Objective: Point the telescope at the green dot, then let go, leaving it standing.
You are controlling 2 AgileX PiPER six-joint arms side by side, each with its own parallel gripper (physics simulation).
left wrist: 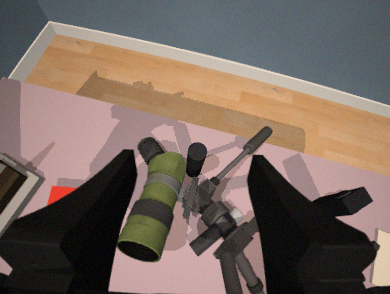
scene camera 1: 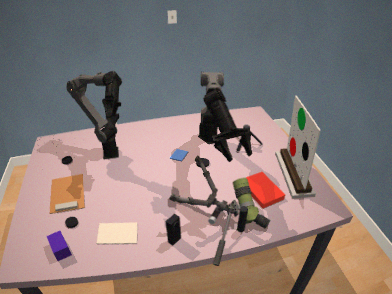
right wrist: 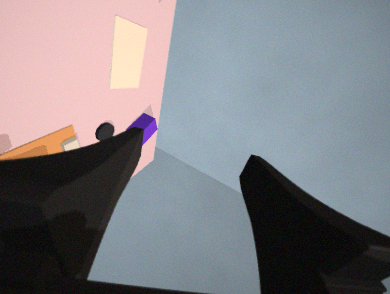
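Note:
The green telescope point(scene camera 1: 242, 186) point(left wrist: 162, 192) sits on a tripod point(scene camera 1: 192, 201) point(left wrist: 230, 270). In scene camera 1 its wide front end faces the back of the table and its dark eyepiece the front edge. The upright white board point(scene camera 1: 312, 132) stands at the right, with the green dot point(scene camera 1: 301, 119) above a red and a black dot. The telescope's front faces away from the board's dots. My left gripper point(scene camera 1: 240, 156) point(left wrist: 192, 165) is open and empty, above and behind the telescope. My right gripper point(right wrist: 195, 155) is open and empty, far from the telescope.
A red box point(scene camera 1: 266, 190) point(left wrist: 61, 194) lies between telescope and board. A small tripod point(scene camera 1: 255, 135) stands behind my left gripper. A black block point(scene camera 1: 173, 230) point(left wrist: 350, 201), cream sheet point(scene camera 1: 117, 233) point(right wrist: 127, 55) and purple block point(scene camera 1: 59, 245) point(right wrist: 144, 127) are near the front edge.

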